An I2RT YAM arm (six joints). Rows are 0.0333 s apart.
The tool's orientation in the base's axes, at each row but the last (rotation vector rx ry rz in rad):
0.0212, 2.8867, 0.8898
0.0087, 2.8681, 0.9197
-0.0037, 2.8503, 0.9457
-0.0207, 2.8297, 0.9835
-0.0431, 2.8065, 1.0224
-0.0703, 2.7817, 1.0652
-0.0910, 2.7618, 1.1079
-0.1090, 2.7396, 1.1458
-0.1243, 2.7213, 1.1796
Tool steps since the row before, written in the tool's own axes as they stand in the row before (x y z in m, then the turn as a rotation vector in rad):
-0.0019, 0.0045, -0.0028, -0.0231, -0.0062, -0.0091
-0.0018, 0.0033, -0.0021, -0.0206, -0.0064, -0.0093
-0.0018, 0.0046, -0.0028, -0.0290, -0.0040, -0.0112
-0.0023, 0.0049, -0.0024, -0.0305, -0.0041, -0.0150
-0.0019, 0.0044, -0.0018, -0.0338, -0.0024, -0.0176
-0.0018, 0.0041, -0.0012, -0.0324, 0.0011, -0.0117
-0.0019, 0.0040, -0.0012, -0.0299, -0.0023, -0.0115
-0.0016, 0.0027, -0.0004, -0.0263, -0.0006, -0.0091
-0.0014, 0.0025, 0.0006, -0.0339, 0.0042, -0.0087
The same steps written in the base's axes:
0.0015, 0.0021, 0.0050, 0.0220, -0.0114, 0.0065
0.0014, 0.0014, 0.0038, 0.0195, -0.0115, 0.0063
0.0012, 0.0020, 0.0052, 0.0274, -0.0111, 0.0103
0.0017, 0.0023, 0.0052, 0.0284, -0.0135, 0.0134
0.0013, 0.0022, 0.0045, 0.0312, -0.0140, 0.0170
0.0012, 0.0022, 0.0039, 0.0303, -0.0074, 0.0147
0.0012, 0.0021, 0.0039, 0.0282, -0.0097, 0.0118
0.0012, 0.0016, 0.0025, 0.0248, -0.0069, 0.0107
0.0011, 0.0022, 0.0017, 0.0316, -0.0032, 0.0153

